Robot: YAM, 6 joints.
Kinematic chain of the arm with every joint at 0, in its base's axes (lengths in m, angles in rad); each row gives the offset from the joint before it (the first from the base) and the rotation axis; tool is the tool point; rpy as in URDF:
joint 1: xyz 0 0 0.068 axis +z
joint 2: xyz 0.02 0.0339 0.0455 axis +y
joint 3: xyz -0.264 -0.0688 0 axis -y
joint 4: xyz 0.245 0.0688 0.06 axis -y
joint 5: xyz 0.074 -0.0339 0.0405 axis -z
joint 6: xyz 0.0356 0 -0.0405 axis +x
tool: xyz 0 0 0 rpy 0 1.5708 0
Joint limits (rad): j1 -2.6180..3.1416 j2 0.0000..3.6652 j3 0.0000..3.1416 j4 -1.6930..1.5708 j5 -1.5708..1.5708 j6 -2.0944..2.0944
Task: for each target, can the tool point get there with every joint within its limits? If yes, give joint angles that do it. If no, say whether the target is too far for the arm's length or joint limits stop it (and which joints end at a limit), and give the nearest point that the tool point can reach.
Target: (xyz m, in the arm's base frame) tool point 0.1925 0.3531 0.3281
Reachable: yes | joints 0.9909 1.9083 1.8353 -0.9690 -1.1490 0.5895
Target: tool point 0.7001 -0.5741 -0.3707
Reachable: no: too far | nearest point 0.4401 -0.3609 -0.1868 | short by 0.383 m
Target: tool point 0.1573 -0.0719 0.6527
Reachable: yes | joints -0.5398 1.3434 1.9372 0.5619 -0.5687 0.2911
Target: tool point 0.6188 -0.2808 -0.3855
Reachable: no: too far | nearest point 0.4773 -0.2166 -0.2531 | short by 0.204 m
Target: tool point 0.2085 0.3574 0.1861
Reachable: yes | joints 1.0543 1.9473 0.9744 0.9349 0.1367 -1.6694
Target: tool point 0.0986 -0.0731 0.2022
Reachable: yes | joints -0.7221 0.9133 0.6222 -1.1708 -0.2951 -0.3597
